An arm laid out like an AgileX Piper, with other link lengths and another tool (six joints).
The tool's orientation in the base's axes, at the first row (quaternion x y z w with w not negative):
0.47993, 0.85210, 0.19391, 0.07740
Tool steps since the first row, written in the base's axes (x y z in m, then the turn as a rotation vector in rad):
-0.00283, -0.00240, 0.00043, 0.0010, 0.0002, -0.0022
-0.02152, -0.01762, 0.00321, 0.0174, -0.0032, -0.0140
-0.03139, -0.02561, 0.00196, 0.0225, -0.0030, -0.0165
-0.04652, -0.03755, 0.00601, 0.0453, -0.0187, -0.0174
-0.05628, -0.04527, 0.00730, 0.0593, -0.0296, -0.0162
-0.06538, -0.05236, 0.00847, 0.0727, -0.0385, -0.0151
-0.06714, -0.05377, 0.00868, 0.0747, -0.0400, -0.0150
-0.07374, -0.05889, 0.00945, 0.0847, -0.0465, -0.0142
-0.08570, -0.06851, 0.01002, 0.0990, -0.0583, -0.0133
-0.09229, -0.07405, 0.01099, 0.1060, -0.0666, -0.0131
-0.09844, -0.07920, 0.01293, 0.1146, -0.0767, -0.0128
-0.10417, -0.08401, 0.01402, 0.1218, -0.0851, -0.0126
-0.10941, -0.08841, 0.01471, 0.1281, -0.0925, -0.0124
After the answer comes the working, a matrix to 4 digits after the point.
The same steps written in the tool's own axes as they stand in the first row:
-0.00052, -0.00317, -0.00191, -0.0005, 0.0000, 0.0024
-0.00342, -0.02383, -0.01429, -0.0126, 0.0066, 0.0175
-0.00506, -0.03582, -0.01833, -0.0153, 0.0097, 0.0214
-0.00698, -0.05165, -0.02990, -0.0407, 0.0200, 0.0255
-0.00831, -0.06240, -0.03616, -0.0572, 0.0264, 0.0261
-0.00946, -0.07239, -0.04194, -0.0718, 0.0333, 0.0270
-0.00972, -0.07434, -0.04305, -0.0741, 0.0342, 0.0272
-0.01053, -0.08161, -0.04716, -0.0849, 0.0394, 0.0280
-0.01235, -0.09526, -0.05395, -0.1024, 0.0456, 0.0287
-0.01352, -0.10263, -0.05835, -0.1131, 0.0473, 0.0286
-0.01454, -0.10908, -0.06340, -0.1262, 0.0495, 0.0285
-0.01554, -0.11539, -0.06745, -0.1371, 0.0514, 0.0284
-0.01647, -0.12128, -0.07087, -0.1467, 0.0530, 0.0284

The tool's axes in the first row as the columns of a matrix, in the base's axes (rounded; the answer above uses it unrounded):
-0.5274, 0.7879, 0.3180
0.8479, 0.4641, 0.2562
0.0542, 0.4048, -0.9128

